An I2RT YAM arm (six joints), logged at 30 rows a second.
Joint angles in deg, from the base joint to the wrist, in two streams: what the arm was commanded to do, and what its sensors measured. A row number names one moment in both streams.
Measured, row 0:
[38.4, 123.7, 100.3, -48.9, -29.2, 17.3]
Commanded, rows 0 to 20:
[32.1, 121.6, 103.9, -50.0, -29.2, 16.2]
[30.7, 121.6, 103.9, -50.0, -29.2, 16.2]
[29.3, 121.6, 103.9, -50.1, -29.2, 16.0]
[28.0, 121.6, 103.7, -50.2, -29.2, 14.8]
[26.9, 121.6, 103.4, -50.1, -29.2, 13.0]
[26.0, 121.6, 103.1, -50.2, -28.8, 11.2]
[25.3, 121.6, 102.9, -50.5, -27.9, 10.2]
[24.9, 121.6, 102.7, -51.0, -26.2, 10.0]
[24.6, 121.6, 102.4, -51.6, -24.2, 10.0]
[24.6, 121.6, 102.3, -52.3, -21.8, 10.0]
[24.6, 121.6, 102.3, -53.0, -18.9, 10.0]
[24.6, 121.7, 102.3, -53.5, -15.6, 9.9]
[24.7, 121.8, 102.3, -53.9, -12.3, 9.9]
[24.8, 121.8, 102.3, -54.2, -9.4, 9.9]
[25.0, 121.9, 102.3, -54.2, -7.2, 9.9]
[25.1, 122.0, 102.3, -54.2, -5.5, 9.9]
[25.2, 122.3, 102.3, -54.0, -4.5, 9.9]
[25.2, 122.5, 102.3, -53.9, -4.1, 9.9]
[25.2, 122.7, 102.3, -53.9, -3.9, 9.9]
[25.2, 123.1, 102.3, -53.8, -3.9, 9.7]
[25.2, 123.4, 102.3, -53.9, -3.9, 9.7]
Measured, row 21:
[25.0, 123.4, 102.6, -54.0, -8.6, 10.5]
